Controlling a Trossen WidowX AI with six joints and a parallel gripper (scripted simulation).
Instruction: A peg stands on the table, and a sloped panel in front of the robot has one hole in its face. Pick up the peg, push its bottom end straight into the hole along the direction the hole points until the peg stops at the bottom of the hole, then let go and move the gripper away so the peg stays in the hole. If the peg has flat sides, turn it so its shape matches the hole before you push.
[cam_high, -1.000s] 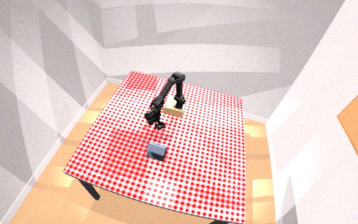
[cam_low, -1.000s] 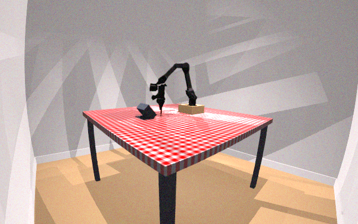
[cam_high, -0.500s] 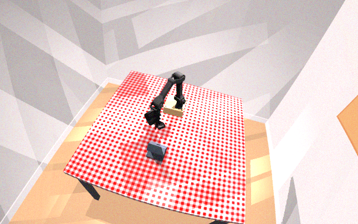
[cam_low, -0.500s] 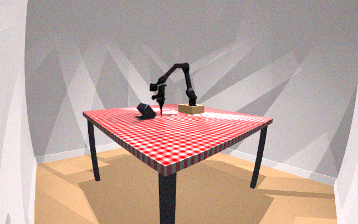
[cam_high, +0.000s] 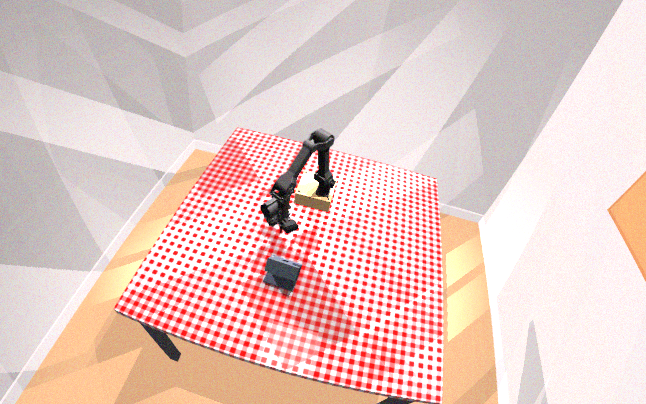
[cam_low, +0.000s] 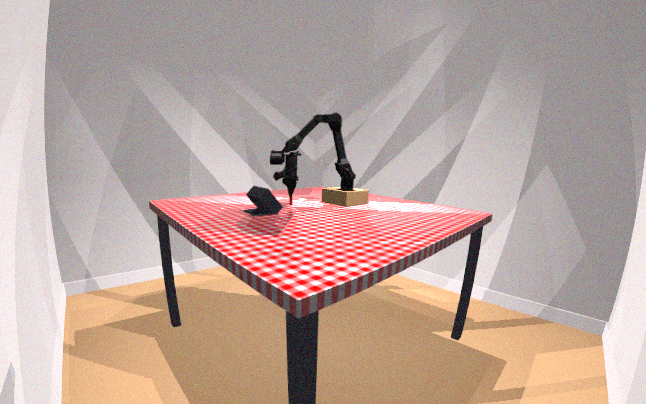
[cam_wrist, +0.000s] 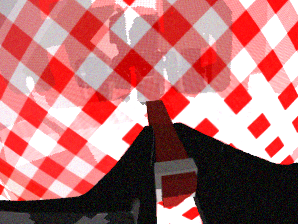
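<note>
Now: the panel 20 cm ahead of my gripper tip, 8 cm to the left of it and 1 cm above it. Also, from my gripper tip: peg 2 cm above.
</note>
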